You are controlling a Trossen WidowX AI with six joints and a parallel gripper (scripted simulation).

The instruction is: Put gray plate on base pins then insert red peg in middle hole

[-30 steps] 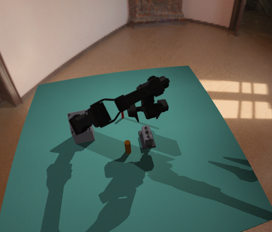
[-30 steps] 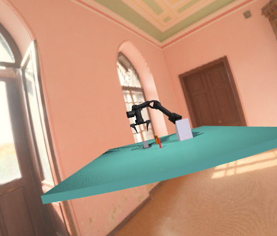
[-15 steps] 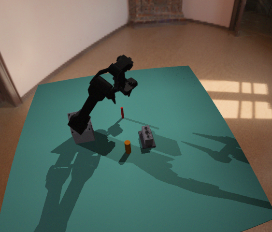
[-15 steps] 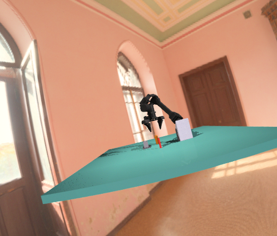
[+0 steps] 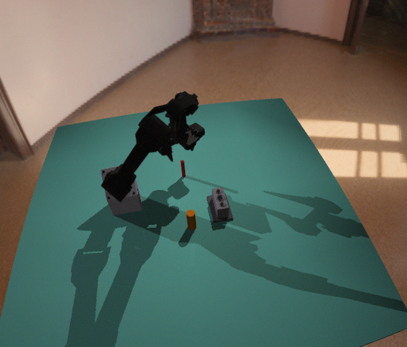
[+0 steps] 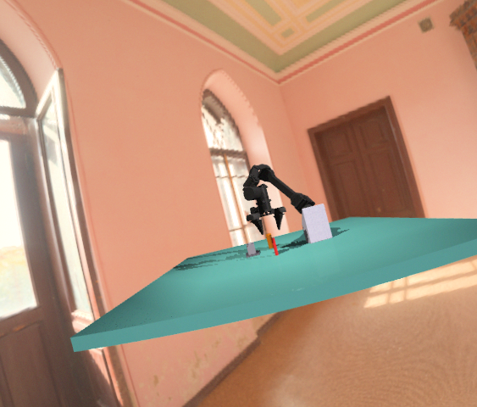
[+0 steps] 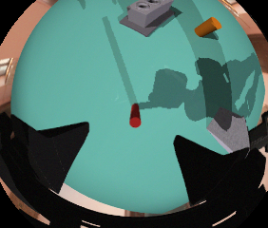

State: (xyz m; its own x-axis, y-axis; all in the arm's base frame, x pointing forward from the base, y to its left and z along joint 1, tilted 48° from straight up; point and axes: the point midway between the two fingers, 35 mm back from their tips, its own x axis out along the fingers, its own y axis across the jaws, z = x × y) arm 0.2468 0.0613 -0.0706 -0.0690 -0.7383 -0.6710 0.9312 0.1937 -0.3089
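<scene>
The red peg is 70 mm below my gripper tip. Round my gripper tip: gray plate: 200 mm to the right, 80 mm ahead, 60 mm below; orange cylinder: 250 mm to the right, 70 mm below, 40 mm behind; dark base: 200 mm to the right, 100 mm below, 80 mm ahead.
</scene>
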